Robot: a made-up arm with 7 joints. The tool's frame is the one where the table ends. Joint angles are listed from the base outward.
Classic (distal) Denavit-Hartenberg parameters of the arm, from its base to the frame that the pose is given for. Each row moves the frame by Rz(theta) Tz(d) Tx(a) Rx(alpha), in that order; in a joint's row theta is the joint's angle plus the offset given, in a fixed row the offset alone. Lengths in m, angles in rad.
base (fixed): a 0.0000, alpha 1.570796, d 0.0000, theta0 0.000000
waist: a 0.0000, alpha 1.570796, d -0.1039, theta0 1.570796
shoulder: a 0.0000, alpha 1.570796, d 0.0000, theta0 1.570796
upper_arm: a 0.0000, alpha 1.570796, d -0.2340, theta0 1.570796
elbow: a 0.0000, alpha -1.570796, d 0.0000, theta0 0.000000
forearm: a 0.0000, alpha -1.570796, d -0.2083, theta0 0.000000
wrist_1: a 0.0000, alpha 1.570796, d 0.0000, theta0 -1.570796
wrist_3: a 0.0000, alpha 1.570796, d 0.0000, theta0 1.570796
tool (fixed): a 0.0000, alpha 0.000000, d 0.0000, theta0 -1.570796
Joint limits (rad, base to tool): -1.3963..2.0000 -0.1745..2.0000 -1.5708..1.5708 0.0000..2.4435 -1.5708..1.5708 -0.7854..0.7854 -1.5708..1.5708
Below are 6 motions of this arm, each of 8 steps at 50 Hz.
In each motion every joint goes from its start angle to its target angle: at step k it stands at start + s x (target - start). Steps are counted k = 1, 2, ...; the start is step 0. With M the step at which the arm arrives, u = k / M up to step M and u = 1 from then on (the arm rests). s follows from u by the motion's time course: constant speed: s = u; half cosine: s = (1 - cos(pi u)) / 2; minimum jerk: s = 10 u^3 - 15 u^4 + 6 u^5.
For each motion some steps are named. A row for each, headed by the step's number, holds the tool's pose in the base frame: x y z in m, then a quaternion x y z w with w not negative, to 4 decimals.
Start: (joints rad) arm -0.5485 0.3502 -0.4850 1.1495 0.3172 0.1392 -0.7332
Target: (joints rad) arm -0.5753 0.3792 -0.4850 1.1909 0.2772 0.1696 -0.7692
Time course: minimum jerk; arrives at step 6
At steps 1, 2, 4, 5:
1: -0.0288 0.1304 -0.3693 0.2618 -0.2019 -0.0737 0.9409
2: -0.0294 0.1313 -0.3683 0.2660 -0.2024 -0.0783 0.9392
4: -0.0312 0.1343 -0.3649 0.2798 -0.2041 -0.0936 0.9334
5: -0.0318 0.1352 -0.3639 0.2839 -0.2046 -0.0982 0.9316

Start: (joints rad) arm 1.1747 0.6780 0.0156 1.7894 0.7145 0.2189 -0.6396
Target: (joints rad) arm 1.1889 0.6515 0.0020 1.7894 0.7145 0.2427 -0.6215
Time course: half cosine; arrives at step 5
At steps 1, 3, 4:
1: 0.2125 0.2242 0.1317 0.0452 -0.9444 0.2460 0.2137
3: 0.2140 0.2208 0.1324 0.0385 -0.9449 0.2390 0.2203
4: 0.2146 0.2193 0.1327 0.0355 -0.9452 0.2358 0.2233

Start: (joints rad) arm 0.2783 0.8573 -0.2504 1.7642 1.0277 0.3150 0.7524
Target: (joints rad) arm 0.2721 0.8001 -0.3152 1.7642 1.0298 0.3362 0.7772
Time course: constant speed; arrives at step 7
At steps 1, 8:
1: 0.2359 0.2148 -0.1070 -0.4229 -0.5677 -0.3205 0.6294
8: 0.2357 0.1989 -0.1217 -0.4644 -0.5378 -0.3199 0.6267

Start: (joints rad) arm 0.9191 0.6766 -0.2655 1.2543 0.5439 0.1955 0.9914
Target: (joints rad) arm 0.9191 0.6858 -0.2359 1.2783 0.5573 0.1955 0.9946
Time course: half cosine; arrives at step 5
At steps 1, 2, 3, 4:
1: 0.3265 0.2509 -0.0085 -0.2085 -0.6926 -0.4152 0.5518
2: 0.3253 0.2517 -0.0066 -0.2079 -0.6958 -0.4150 0.5481
3: 0.3238 0.2528 -0.0043 -0.2070 -0.6998 -0.4147 0.5436
4: 0.3225 0.2537 -0.0025 -0.2064 -0.7030 -0.4144 0.5399

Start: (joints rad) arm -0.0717 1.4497 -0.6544 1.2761 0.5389 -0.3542 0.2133
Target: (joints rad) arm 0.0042 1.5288 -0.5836 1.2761 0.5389 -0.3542 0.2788
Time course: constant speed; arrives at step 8
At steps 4, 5, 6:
4: 0.1575 0.3880 -0.1447 0.1357 -0.4155 -0.4679 0.7681
5: 0.1600 0.3895 -0.1389 0.1407 -0.4183 -0.4703 0.7643
6: 0.1624 0.3909 -0.1331 0.1457 -0.4210 -0.4726 0.7604

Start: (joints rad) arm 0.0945 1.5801 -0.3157 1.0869 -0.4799 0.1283 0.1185
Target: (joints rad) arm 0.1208 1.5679 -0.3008 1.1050 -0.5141 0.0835 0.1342
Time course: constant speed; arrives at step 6
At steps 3, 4, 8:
3: 0.1814 0.4333 -0.0359 0.6177 -0.0956 -0.5442 0.5596
4: 0.1820 0.4326 -0.0353 0.6166 -0.0985 -0.5468 0.5578
8: 0.1832 0.4313 -0.0343 0.6145 -0.1041 -0.5521 0.5539

